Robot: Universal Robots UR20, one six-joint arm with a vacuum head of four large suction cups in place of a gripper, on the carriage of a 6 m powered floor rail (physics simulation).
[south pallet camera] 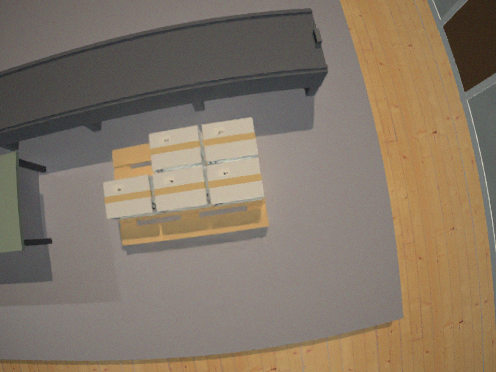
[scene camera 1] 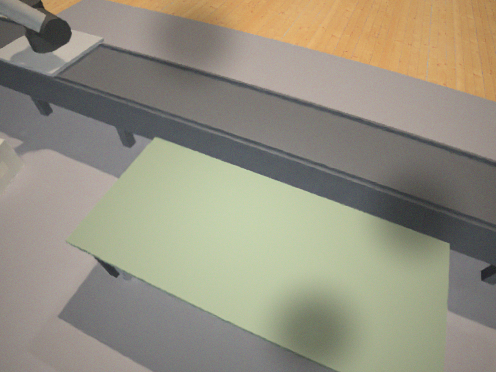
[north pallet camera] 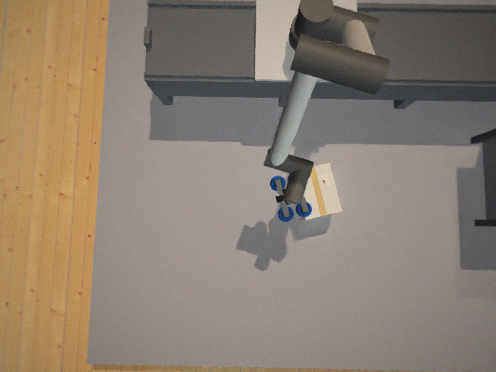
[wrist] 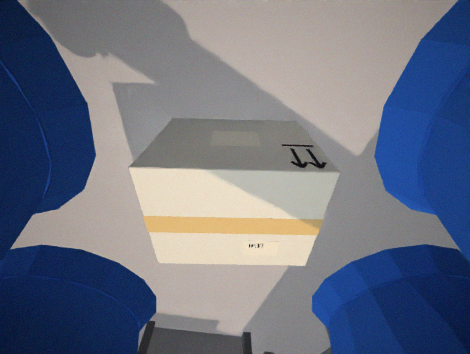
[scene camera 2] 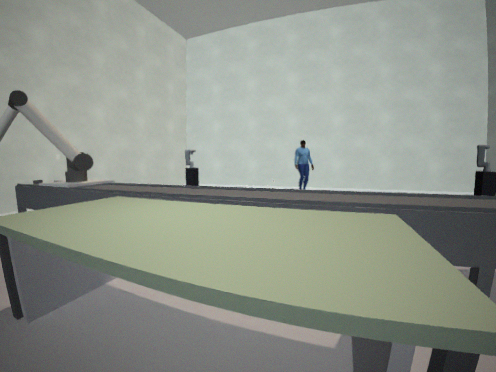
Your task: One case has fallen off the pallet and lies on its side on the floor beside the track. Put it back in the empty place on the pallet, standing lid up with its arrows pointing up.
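Pixels of known places: hand, tool point: (wrist: 235,231); arm's base, link origin: (scene camera 1: 47,45) (scene camera 2: 76,181).
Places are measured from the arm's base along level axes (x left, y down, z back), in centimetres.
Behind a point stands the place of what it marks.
Observation:
The loose case (north pallet camera: 327,192) @[x 20.4, y 27.9, z -104.0 cm] (wrist: 232,192) @[x 4.7, y 27.9, z -105.7 cm] is on the floor beside the track. Its taped, labelled lid faces up; in the wrist view, the arrows on its shaded side point toward the lid. My suction head (north pallet camera: 291,196) @[x -9.6, y 5.6, z -109.2 cm] (wrist: 235,175) is open, holding nothing. In the north pallet view its four blue cups are over and left of the case's left part, partly hiding it; the wrist view shows a gap between cups and case. The pallet (south pallet camera: 131,156) @[x 415.4, y 42.5, z -63.4 cm] bears several lid-up cases (south pallet camera: 229,181) @[x 494.0, y 13.5, z -100.1 cm]; its upper-left place in the south pallet view is bare.
The floor track (scene camera 1: 250,110) (scene camera 2: 280,195) (north pallet camera: 200,42) (south pallet camera: 175,60) runs behind the green table (scene camera 1: 250,225) @[x 223.1, y 4.0, z -83.2 cm] (scene camera 2: 250,240) @[x 269.9, y 4.0, z -101.6 cm] (south pallet camera: 10,200) @[x 315.4, y 4.0, z -89.3 cm], which stands between the case and the pallet. A person (scene camera 2: 303,162) is beyond the track, near the far wall.

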